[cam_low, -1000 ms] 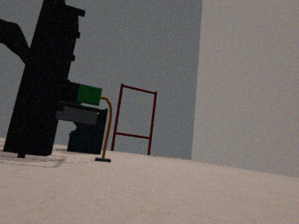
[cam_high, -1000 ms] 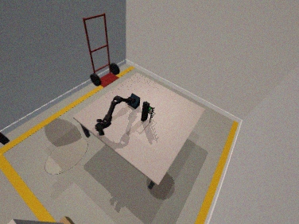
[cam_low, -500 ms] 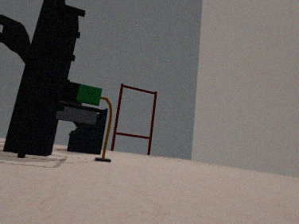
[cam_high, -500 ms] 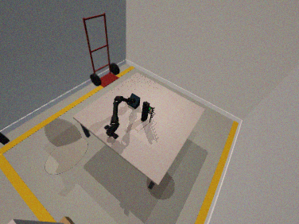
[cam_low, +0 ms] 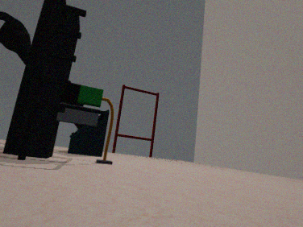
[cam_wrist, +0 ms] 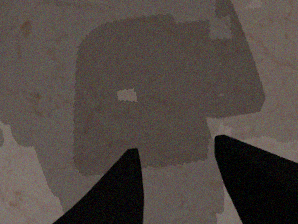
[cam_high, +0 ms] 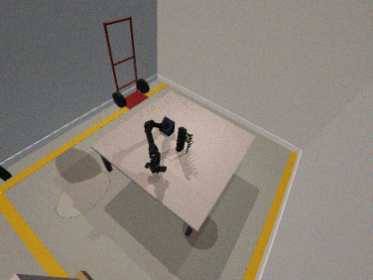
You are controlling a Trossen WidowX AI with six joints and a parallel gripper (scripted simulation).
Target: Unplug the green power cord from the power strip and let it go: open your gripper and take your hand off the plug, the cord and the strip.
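The green plug lies 460 mm to the left of my gripper tip, 120 mm above it and 20 mm behind it.
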